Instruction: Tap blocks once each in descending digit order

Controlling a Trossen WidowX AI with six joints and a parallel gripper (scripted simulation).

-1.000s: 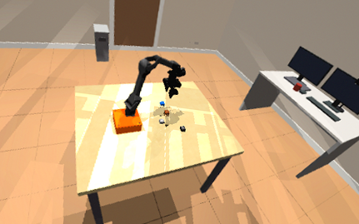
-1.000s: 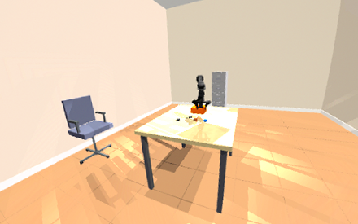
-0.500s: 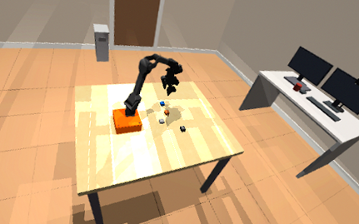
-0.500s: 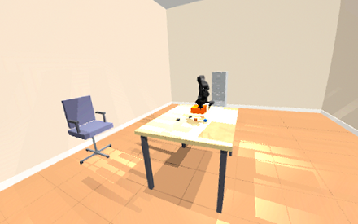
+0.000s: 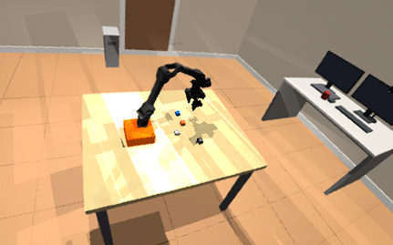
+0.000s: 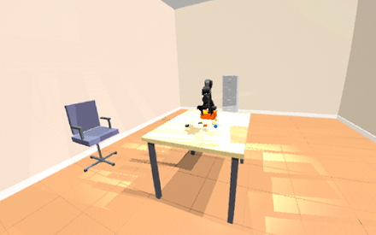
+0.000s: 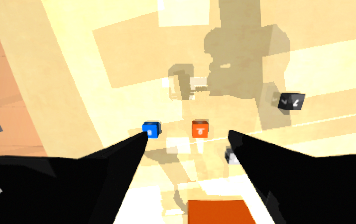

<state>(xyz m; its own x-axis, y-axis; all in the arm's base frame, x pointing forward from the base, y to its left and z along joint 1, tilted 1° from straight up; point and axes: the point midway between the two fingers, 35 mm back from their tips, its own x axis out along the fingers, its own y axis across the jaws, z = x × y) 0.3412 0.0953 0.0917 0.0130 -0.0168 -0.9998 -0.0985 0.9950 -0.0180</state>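
Now: the orange block 120 mm below my gripper tip, 50 mm behind it and 40 mm to the right of it. The rest, counted from my gripper tip: grey block: 130 mm to the right, 120 mm below, 110 mm behind; then black block: 220 mm to the right, 120 mm below, 30 mm ahead; then blue block: 120 mm below, 70 mm to the left, 60 mm behind.
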